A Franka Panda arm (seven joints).
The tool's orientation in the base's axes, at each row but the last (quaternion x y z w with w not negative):
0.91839 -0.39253 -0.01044 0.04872
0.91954 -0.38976 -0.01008 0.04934
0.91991 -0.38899 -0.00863 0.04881
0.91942 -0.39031 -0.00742 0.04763
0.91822 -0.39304 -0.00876 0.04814
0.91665 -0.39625 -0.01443 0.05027
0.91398 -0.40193 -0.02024 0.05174
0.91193 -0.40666 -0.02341 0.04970
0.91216 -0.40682 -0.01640 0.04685
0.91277 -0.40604 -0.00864 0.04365
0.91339 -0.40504 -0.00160 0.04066
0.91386 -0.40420 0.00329 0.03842
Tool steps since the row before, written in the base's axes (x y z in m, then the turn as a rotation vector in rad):
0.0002 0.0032 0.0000 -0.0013 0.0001 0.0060
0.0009 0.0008 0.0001 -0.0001 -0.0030 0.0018
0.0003 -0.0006 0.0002 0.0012 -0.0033 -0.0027
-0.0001 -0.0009 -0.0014 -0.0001 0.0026 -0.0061
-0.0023 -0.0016 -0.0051 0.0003 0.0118 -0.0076
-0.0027 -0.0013 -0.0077 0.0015 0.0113 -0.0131
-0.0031 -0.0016 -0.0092 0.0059 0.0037 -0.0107
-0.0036 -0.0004 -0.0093 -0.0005 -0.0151 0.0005
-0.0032 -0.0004 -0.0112 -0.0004 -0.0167 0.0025
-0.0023 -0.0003 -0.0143 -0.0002 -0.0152 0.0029
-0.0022 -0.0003 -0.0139 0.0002 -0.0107 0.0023
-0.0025 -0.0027 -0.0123 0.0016 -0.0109 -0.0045
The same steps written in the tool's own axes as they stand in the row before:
-0.0022 -0.0023 -0.0003 -0.0009 0.0015 -0.0059
0.0001 -0.0012 -0.0002 0.0021 0.0023 -0.0015
0.0006 0.0002 -0.0002 0.0031 0.0012 0.0029
0.0005 0.0006 0.0015 -0.0021 -0.0023 0.0059
-0.0005 0.0023 0.0053 -0.0085 -0.0090 0.0066
-0.0010 0.0020 0.0079 -0.0074 -0.0101 0.0120
-0.0010 0.0023 0.0095 0.0012 -0.0080 0.0099
-0.0021 0.0019 0.0096 0.0109 0.0105 0.0006
-0.0019 0.0015 0.0114 0.0122 0.0116 -0.0013
-0.0016 0.0007 0.0144 0.0112 0.0105 -0.0018
-0.0017 0.0008 0.0140 0.0081 0.0072 -0.0015
-0.0001 0.0028 0.0125 0.0090 0.0058 0.0052

